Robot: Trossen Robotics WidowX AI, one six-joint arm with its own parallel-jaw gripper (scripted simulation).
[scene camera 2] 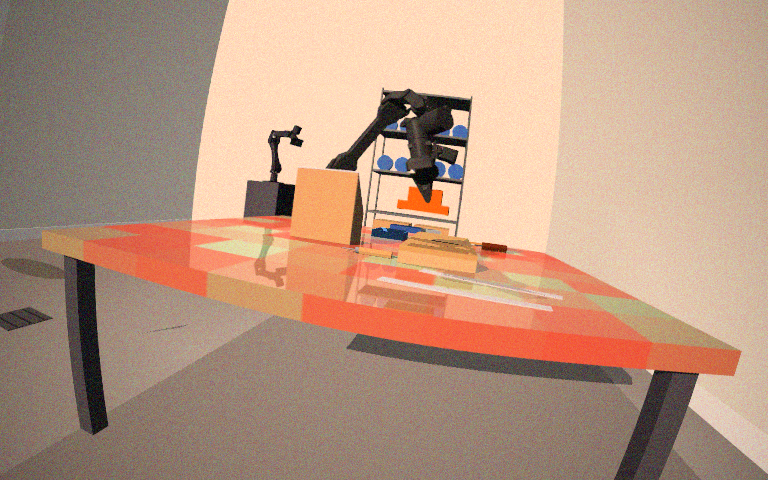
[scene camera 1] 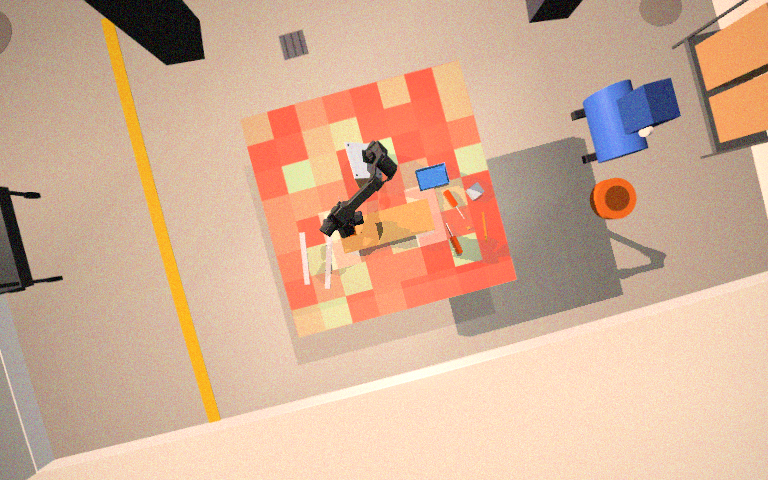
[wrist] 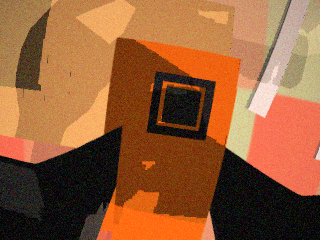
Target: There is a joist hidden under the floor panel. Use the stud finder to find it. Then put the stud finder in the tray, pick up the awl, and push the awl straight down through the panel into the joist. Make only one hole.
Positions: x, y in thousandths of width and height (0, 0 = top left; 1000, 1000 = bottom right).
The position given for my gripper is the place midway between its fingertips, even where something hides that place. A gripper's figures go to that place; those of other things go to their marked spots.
Labels:
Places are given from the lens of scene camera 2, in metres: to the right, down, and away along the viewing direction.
my gripper (scene camera 2: 558, 422): 0.11, -0.09, 0.91
orange stud finder (scene camera 2: 541, 420): 0.07, -0.09, 0.89

